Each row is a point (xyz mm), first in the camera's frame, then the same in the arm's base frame.
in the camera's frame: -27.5 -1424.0 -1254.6
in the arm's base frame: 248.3 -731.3 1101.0
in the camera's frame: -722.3 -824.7 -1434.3
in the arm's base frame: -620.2 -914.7 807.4
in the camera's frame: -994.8 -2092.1 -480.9
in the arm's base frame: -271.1 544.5 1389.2
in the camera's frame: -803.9 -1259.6 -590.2
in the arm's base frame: -377.7 3.5 727.8
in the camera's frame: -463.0 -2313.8 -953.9
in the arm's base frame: 187.8 77.1 1744.9
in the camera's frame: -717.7 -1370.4 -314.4
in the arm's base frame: -203.8 249.9 658.4
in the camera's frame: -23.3 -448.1 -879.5
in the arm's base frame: 29.0 -878.9 89.4
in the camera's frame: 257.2 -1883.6 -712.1
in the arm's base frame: 772.3 -174.6 1147.2
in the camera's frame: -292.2 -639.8 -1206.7
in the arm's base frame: -230.8 -963.8 465.5
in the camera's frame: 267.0 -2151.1 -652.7
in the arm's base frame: 877.6 -5.7 1335.7
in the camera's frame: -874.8 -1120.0 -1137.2
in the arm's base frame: -605.0 -482.7 916.4
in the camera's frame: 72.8 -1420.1 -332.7
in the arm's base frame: 539.1 -16.0 587.5
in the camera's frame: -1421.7 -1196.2 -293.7
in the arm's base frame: -905.0 430.2 611.3
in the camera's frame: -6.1 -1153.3 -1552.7
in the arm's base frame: 119.3 -1107.3 1033.1
